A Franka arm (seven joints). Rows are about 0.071 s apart.
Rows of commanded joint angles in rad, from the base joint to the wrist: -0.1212, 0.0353, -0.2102, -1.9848, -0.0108, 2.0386, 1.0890; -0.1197, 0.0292, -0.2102, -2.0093, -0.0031, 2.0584, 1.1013; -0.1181, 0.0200, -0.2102, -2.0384, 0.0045, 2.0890, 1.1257; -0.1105, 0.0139, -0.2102, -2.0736, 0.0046, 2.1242, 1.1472; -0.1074, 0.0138, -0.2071, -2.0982, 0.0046, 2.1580, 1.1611; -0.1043, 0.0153, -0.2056, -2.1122, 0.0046, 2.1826, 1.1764; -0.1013, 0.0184, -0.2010, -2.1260, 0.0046, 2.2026, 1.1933; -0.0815, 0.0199, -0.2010, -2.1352, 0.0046, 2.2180, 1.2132; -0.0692, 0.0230, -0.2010, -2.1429, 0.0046, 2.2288, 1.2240; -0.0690, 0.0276, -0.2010, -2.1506, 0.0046, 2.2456, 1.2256; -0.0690, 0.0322, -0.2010, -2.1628, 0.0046, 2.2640, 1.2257; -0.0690, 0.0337, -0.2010, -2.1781, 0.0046, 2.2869, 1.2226; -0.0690, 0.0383, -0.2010, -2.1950, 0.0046, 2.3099, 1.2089; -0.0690, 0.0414, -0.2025, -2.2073, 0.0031, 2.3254, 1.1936; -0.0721, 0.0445, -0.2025, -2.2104, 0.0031, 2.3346, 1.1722; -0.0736, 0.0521, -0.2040, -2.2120, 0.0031, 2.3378, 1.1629; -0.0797, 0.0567, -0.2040, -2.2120, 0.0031, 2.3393, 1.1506; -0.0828, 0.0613, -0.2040, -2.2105, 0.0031, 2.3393, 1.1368
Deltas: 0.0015, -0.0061, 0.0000, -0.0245, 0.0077, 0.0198, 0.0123; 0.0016, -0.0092, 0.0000, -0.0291, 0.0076, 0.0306, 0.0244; 0.0076, -0.0061, 0.0000, -0.0352, 0.0001, 0.0352, 0.0215; 0.0031, -0.0001, 0.0031, -0.0246, 0.0000, 0.0338, 0.0139; 0.0031, 0.0015, 0.0015, -0.0140, 0.0000, 0.0246, 0.0153; 0.0030, 0.0031, 0.0046, -0.0138, 0.0000, 0.0200, 0.0169; 0.0198, 0.0015, 0.0000, -0.0092, 0.0000, 0.0154, 0.0199; 0.0123, 0.0031, 0.0000, -0.0077, 0.0000, 0.0108, 0.0108; 0.0002, 0.0046, 0.0000, -0.0077, 0.0000, 0.0168, 0.0016; 0.0000, 0.0046, 0.0000, -0.0122, 0.0000, 0.0184, 0.0001; 0.0000, 0.0015, 0.0000, -0.0153, 0.0000, 0.0229, -0.0031; 0.0000, 0.0046, 0.0000, -0.0169, 0.0000, 0.0230, -0.0137; 0.0000, 0.0031, -0.0015, -0.0123, -0.0015, 0.0155, -0.0153; -0.0031, 0.0031, 0.0000, -0.0031, 0.0000, 0.0092, -0.0214; -0.0015, 0.0076, -0.0015, -0.0016, 0.0000, 0.0032, -0.0093; -0.0061, 0.0046, 0.0000, 0.0000, 0.0000, 0.0015, -0.0123; -0.0031, 0.0046, 0.0000, 0.0015, 0.0000, 0.0000, -0.0138
